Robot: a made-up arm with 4 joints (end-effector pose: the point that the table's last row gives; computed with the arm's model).
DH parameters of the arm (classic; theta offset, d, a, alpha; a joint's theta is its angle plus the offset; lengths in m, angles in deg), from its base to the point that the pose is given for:
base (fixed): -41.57 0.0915 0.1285 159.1
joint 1: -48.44 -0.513 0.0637 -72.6
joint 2: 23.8 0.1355 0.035 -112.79
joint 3: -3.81 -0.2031 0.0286 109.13
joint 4: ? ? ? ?
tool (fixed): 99.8 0.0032 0 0
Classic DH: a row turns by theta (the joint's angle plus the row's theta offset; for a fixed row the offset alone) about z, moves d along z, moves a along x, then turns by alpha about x.
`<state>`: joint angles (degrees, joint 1 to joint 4).
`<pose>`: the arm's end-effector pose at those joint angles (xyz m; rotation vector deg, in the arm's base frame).
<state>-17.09 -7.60 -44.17 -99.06</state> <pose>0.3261 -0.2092 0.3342 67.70 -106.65 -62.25</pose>
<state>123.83 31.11 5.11 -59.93</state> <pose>-0.1811 -0.0498 0.5364 -58.24 -154.66 57.65</pose>
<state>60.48 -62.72 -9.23 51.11</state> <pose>-0.0678 -0.1454 0.4144 27.94 -156.54 76.42</pose>
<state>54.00 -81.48 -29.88 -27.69</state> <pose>-0.0896 -0.1015 0.4994 6.71 -129.30 -35.00</pose>
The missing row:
joint 4: 24.73 0.119 -0.0131 81.06
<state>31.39 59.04 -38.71 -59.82</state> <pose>0.2927 -0.3363 0.5074 -25.73 124.30 -34.94</pose>
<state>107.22 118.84 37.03 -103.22</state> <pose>-0.1067 0.0805 0.7667 -53.46 -117.51 84.21</pose>
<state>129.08 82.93 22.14 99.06</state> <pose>-0.1712 0.0803 0.7207 24.78 82.27 134.31</pose>
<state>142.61 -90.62 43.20 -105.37</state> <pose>0.0334 0.1754 0.2946 -51.83 85.12 135.13</pose>
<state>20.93 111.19 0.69 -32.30</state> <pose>0.3074 -0.3165 0.7086 -25.67 64.94 -89.23</pose>
